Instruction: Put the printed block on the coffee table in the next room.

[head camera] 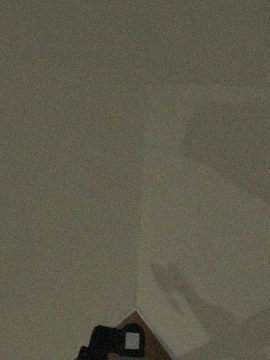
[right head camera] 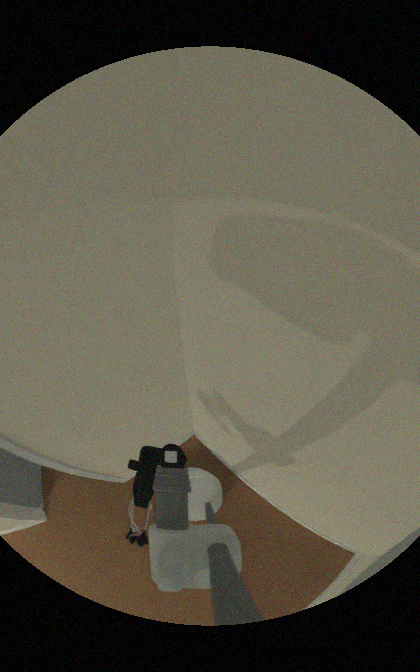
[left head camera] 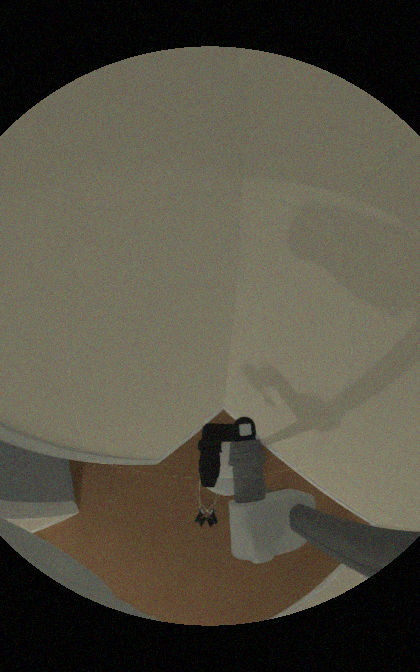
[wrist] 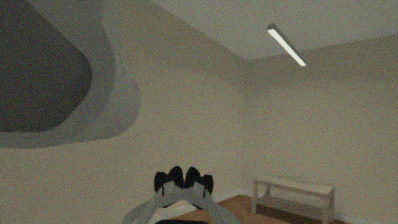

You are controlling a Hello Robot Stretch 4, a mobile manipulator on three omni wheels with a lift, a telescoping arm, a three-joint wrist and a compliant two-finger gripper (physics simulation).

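Places are measured from the robot's base along level axes (x up, y right, z ahead), in metres.
Where they show: gripper, fingertip midpoint: (wrist: 184,179).
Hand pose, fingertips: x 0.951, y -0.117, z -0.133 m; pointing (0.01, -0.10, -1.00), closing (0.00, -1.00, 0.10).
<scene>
After its pixels a point has its place.
My gripper (left head camera: 206,518) (right head camera: 136,537) (wrist: 184,179) @(z -0.133, x 0.951, y -0.117 m) points downward in the left and right head views, over the brown floor. Its black fingertips are close together and no block shows between them. The printed block does not show in these views. In the wrist view, a low pale wooden table (wrist: 295,185) @(z -2.337, x 0.422, y -1.771 m) with a lower shelf stands at the lower right, well beyond the fingertips, near a room corner. I cannot tell if it is the coffee table. My black wrist (head camera: 112,341) @(z 0.168, x 0.976, y -0.052 m) shows at the bottom of the head camera view.
A beige wall (head camera: 75,175) @(z 0.402, x 1.333, y -0.144 m) (left head camera: 125,300) (right head camera: 115,300) rises close ahead, with a wall corner just beyond my wrist. A grey panel (left head camera: 35,472) (right head camera: 20,482) stands at the lower left. A grey rounded robot part (wrist: 117,107) @(z -0.061, x 1.023, y -0.050 m) fills the wrist view's upper left. A ceiling lamp (wrist: 287,47) @(z -2.007, x 2.050, y -1.399 m) is lit.
</scene>
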